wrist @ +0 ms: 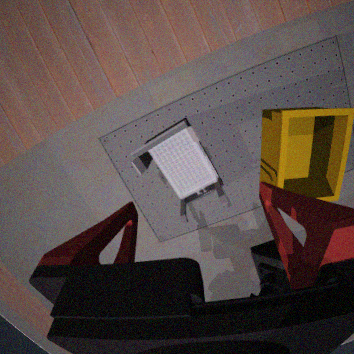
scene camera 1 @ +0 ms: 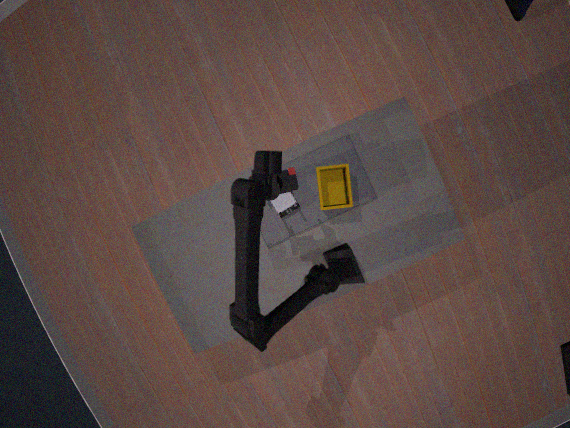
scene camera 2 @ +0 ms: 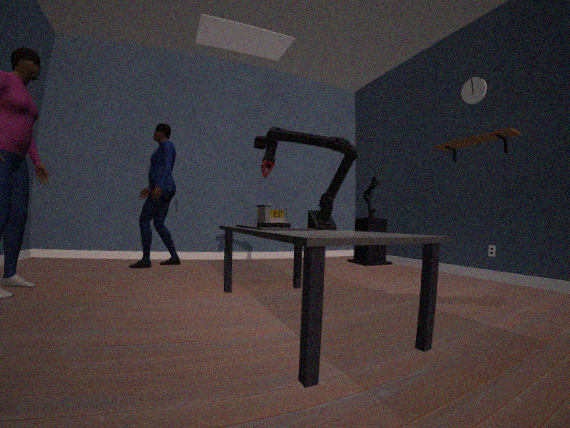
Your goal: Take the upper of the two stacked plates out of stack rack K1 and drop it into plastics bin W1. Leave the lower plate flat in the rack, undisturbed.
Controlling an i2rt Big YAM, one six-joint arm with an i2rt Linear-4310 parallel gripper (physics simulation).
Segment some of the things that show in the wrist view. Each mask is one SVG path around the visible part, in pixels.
The gripper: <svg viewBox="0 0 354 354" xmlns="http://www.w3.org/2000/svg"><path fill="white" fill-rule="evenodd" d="M354 208L291 192L265 181L260 181L259 199L292 290L204 301L203 280L199 264L196 260L188 257L134 262L138 214L133 202L129 201L105 219L42 255L28 281L54 304L49 314L53 317L53 321L46 338L72 354L329 354L354 332ZM124 226L120 246L113 263L100 264L98 259L99 253ZM277 207L304 227L306 231L304 246L301 245L288 228Z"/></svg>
A gridded plate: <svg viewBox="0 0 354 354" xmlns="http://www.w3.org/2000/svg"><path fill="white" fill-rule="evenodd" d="M186 128L147 150L180 199L217 181L196 141L193 142Z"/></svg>
